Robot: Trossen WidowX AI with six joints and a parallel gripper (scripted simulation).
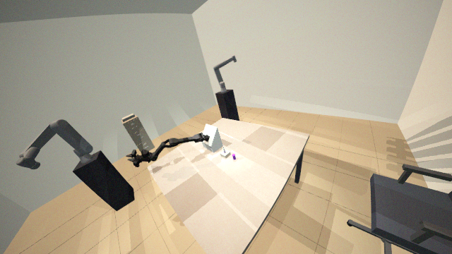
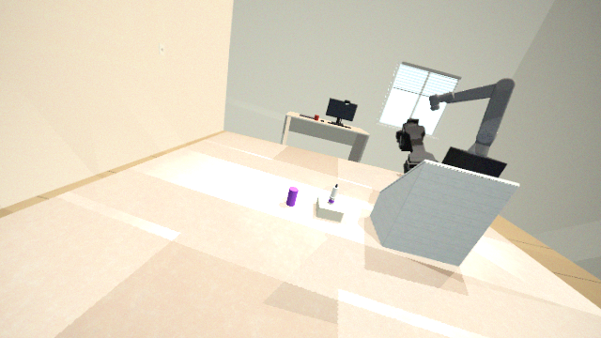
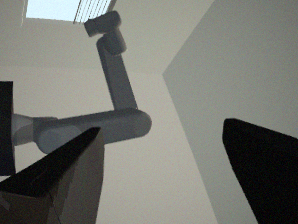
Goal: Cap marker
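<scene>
Now: the purple cap 820 mm to the left of my gripper tip, 570 mm ahead of it and 260 mm below it. From my gripper tip the other things lie so: white holder block: 800 mm to the left, 450 mm ahead, 270 mm below.
</scene>
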